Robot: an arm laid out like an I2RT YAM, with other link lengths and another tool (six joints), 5 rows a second.
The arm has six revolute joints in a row. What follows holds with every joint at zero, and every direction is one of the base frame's. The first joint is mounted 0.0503 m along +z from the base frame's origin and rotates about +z. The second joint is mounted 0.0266 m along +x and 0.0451 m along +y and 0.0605 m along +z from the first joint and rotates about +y. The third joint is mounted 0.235 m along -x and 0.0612 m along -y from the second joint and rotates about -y. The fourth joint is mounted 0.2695 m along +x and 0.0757 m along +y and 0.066 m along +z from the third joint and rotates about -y. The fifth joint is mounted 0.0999 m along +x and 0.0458 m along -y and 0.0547 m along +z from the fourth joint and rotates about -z. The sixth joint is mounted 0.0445 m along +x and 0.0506 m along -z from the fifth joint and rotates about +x. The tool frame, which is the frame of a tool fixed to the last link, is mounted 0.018 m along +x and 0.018 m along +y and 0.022 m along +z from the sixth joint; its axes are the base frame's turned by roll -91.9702, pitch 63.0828 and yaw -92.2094 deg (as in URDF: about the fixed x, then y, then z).
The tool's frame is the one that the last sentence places.
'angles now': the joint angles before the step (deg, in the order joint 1, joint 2, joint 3, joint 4, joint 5, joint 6). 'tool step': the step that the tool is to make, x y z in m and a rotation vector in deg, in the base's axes. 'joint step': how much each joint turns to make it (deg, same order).
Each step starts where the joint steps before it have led.
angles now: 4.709, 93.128, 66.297, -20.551, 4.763, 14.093
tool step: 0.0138, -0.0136, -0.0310, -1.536, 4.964, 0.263
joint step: -2.076, 6.378, 2.762, -1.237, -0.580, -2.577
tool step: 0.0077, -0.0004, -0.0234, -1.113, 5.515, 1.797
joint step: -0.277, 5.332, 3.726, -3.802, -0.478, -2.203
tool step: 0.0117, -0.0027, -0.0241, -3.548, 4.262, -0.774
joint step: 0.006, 6.096, 4.393, -2.607, 3.304, -1.025
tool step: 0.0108, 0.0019, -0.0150, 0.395, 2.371, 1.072
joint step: 0.015, 4.684, 3.920, -1.507, -0.918, -0.724
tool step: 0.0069, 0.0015, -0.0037, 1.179, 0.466, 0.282
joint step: -0.001, 2.114, 2.275, -0.602, -1.202, 0.262
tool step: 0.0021, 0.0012, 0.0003, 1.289, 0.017, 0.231
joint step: -0.018, 0.489, 0.704, -0.203, -1.271, 0.327
